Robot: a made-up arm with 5 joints. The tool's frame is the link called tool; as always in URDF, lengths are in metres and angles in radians.
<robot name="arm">
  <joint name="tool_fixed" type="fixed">
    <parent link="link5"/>
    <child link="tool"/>
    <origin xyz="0 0 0" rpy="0 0 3.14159"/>
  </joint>
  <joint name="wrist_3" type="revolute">
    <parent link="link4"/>
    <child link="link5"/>
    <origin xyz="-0.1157 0.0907 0" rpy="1.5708 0 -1.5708"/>
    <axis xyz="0 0 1"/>
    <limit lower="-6.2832" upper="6.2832" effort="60" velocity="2.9"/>
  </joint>
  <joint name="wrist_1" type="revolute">
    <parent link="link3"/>
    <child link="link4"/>
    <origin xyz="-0.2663 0.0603 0"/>
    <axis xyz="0 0 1"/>
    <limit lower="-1.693" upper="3.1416" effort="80" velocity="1.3"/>
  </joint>
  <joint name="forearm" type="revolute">
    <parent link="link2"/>
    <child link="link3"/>
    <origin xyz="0.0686 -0.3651 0" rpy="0 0 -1.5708"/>
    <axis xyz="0 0 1"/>
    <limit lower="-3.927" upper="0.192" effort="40" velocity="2.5"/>
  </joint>
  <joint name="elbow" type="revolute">
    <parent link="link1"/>
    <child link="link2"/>
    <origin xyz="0 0 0" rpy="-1.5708 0 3.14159"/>
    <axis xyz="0 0 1"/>
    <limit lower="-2.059" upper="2.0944" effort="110" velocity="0.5"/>
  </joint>
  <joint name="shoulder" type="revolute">
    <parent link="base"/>
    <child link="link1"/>
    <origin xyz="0 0 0.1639" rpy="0 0 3.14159"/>
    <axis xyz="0 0 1"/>
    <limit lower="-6.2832" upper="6.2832" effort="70" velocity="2.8"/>
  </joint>
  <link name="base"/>
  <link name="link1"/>
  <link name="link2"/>
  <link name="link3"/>
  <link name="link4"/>
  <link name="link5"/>
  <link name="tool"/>
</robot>
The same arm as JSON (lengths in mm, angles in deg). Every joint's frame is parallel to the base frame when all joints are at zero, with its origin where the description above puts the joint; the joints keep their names.
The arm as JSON. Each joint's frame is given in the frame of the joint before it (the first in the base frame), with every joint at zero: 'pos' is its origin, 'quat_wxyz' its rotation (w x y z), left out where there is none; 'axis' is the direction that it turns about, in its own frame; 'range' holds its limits. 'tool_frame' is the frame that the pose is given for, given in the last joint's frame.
{"length_unit": "mm", "angle_unit": "deg", "joints": [{"joint": "shoulder", "pos": [0.0, 0.0, 163.9], "axis": [0.0, 0.0, 1.0], "range": [-360.0, 360.0]}, {"joint": "elbow", "pos": [0.0, 0.0, 0.0], "axis": [0.0, 1.0, 0.0], "range": [-117.97, 120.0]}, {"joint": "forearm", "pos": [68.6, 0.0, 365.1], "axis": [0.0, 1.0, 0.0], "range": [-225.0, 11.0]}, {"joint": "wrist_1", "pos": [60.3, 0.0, -266.3], "axis": [0.0, 1.0, 0.0], "range": [-97.0, 180.0]}, {"joint": "wrist_3", "pos": [90.7, 0.0, -115.7], "axis": [0.0, 0.0, -1.0], "range": [-360.0, 360.0]}], "tool_frame": {"pos": [0.0, 0.0, 0.0], "quat_wxyz": [0.000004, 0.999998, -0.000001, 0.000004]}}
